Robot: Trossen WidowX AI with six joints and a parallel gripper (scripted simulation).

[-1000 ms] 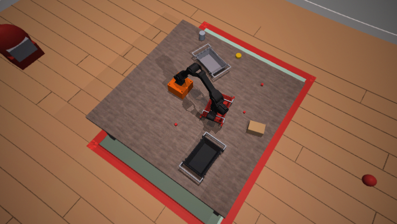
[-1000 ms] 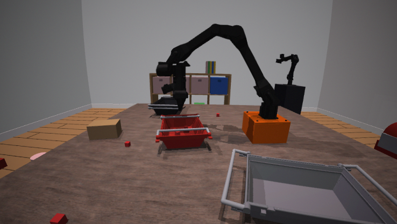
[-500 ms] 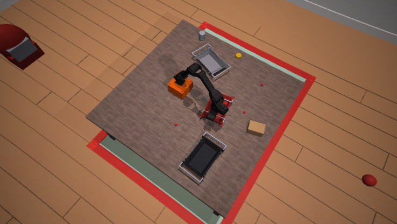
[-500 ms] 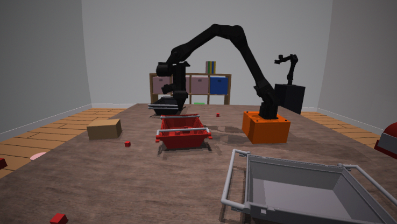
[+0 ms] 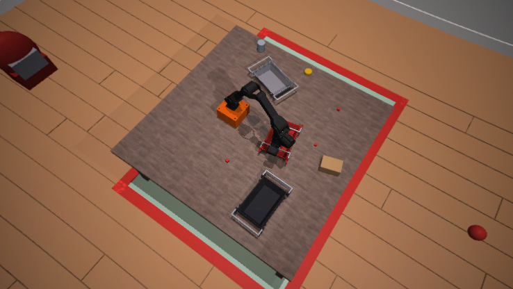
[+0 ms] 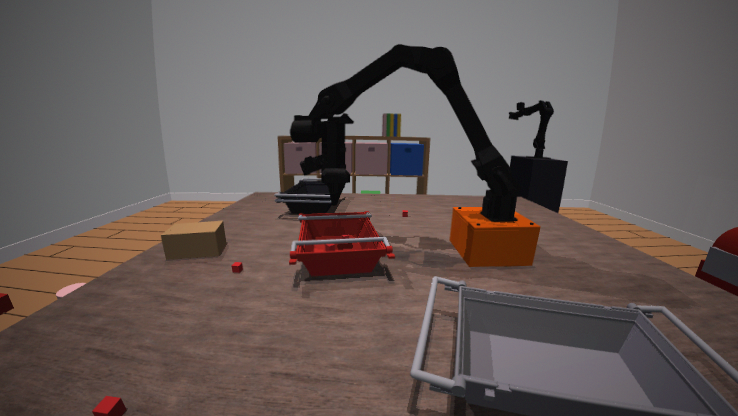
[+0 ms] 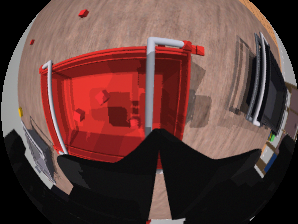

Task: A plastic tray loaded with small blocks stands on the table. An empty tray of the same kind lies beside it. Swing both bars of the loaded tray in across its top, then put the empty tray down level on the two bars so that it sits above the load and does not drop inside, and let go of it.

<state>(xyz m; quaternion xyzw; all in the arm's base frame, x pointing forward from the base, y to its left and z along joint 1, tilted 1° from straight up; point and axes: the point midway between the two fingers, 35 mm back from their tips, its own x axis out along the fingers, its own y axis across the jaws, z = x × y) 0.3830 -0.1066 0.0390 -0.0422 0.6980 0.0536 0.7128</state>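
Right now the grey tray is 46 cm to the left of my gripper tip, 29 cm behind it and 5 cm below it. The rest, counted from my gripper tip: cardboard box 33 cm ahead, 9 cm to the left, 6 cm below; grey cylinder 67 cm to the left, 52 cm behind, 6 cm below; yellow disc 67 cm to the left, 12 cm behind, 8 cm below.
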